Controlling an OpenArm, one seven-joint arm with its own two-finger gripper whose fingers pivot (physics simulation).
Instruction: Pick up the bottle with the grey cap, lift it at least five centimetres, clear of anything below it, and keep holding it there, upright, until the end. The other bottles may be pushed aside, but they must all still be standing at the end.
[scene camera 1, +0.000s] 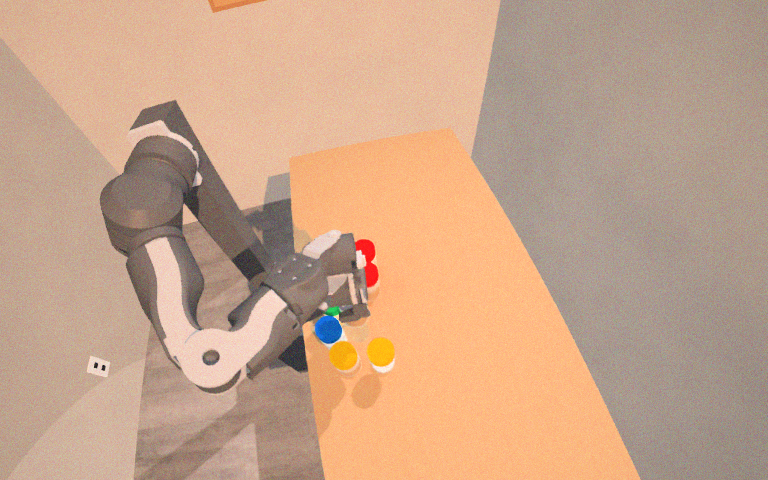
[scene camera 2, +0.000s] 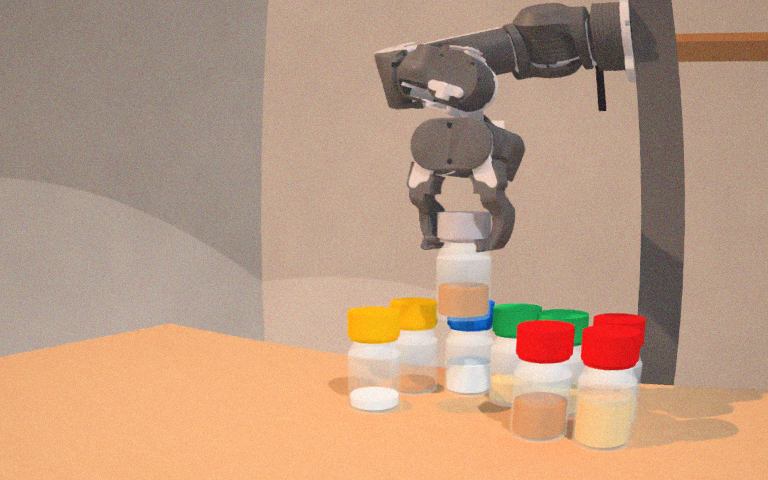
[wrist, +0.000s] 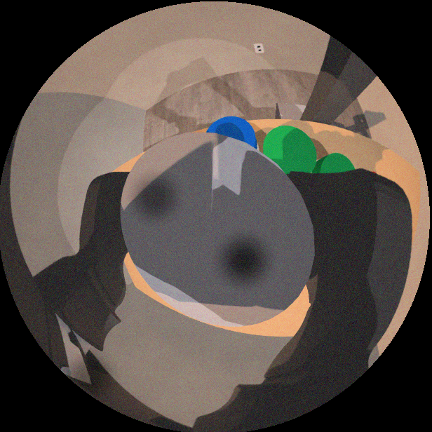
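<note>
The grey-capped bottle (scene camera 2: 463, 266) (wrist: 215, 230), clear with an orange-brown filling, hangs upright in the air in the scene camera 2 view. Its base is well above the table top (scene camera 2: 226, 407) (scene camera 1: 453, 283). My gripper (scene camera 2: 463, 240) (scene camera 1: 353, 288) is shut on it, with one finger on each side of the grey cap. In the wrist view the cap fills the middle between the dark fingers. In the scene camera 1 view the gripper and arm mostly hide the bottle. In the scene camera 2 view the bottle overlaps part of a blue cap behind it.
Two yellow-capped bottles (scene camera 2: 373, 362) (scene camera 2: 417, 345), a blue-capped bottle (scene camera 2: 468, 362) (scene camera 1: 328, 330), two green-capped bottles (scene camera 2: 516, 322) (scene camera 2: 566, 325) and three red-capped bottles (scene camera 2: 542, 379) (scene camera 2: 606, 384) (scene camera 2: 623, 320) stand upright on the table.
</note>
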